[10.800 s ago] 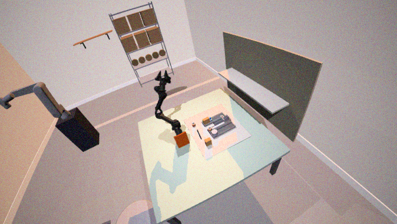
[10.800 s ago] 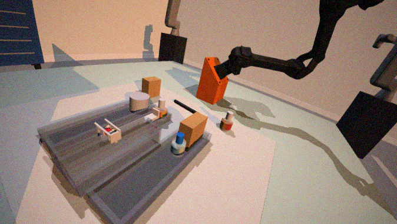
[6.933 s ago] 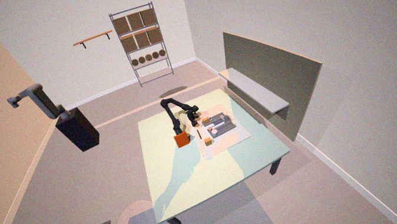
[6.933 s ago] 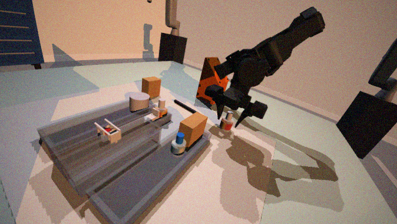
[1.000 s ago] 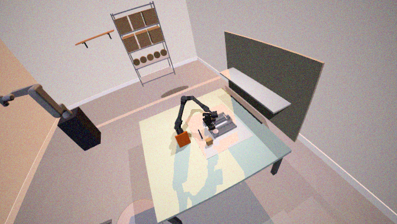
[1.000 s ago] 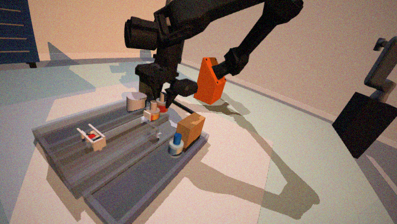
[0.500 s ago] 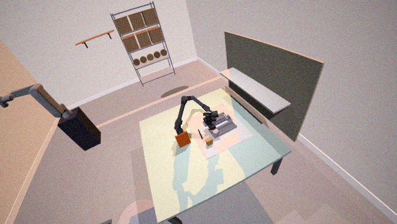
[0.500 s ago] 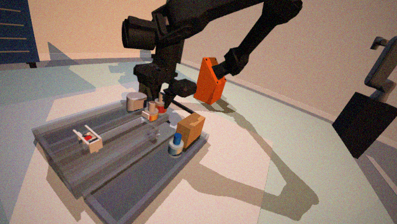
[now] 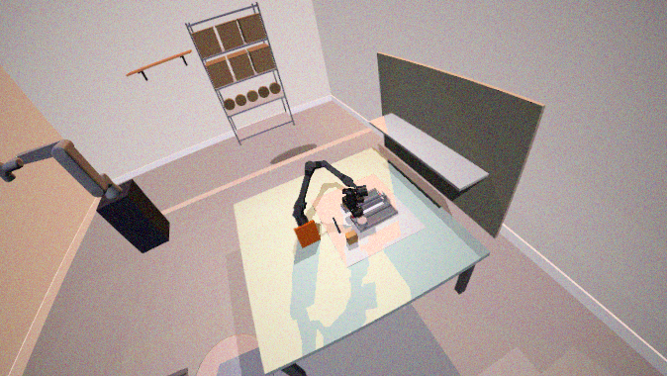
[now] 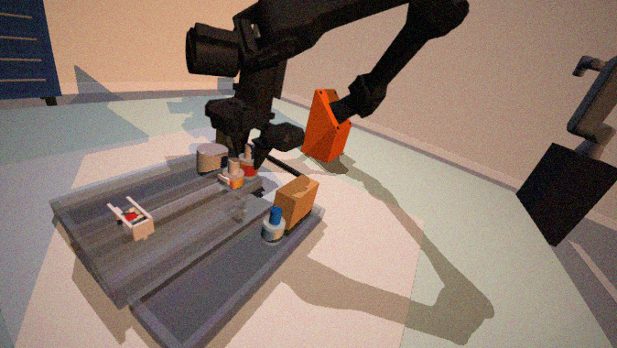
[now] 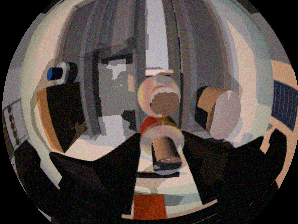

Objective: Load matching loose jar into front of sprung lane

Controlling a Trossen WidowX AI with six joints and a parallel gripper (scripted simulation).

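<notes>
The tan cylinder lies 8 cm to the right of my gripper tip, 2 cm below it and 1 cm ahead of it. Round my gripper tip: cream pusher frame: 15 cm ahead, 2 cm to the left; then blue-capped jar: 12 cm to the left, 9 cm ahead, 1 cm below; then black pen: 12 cm behind, 4 cm below, 3 cm to the left.
</notes>
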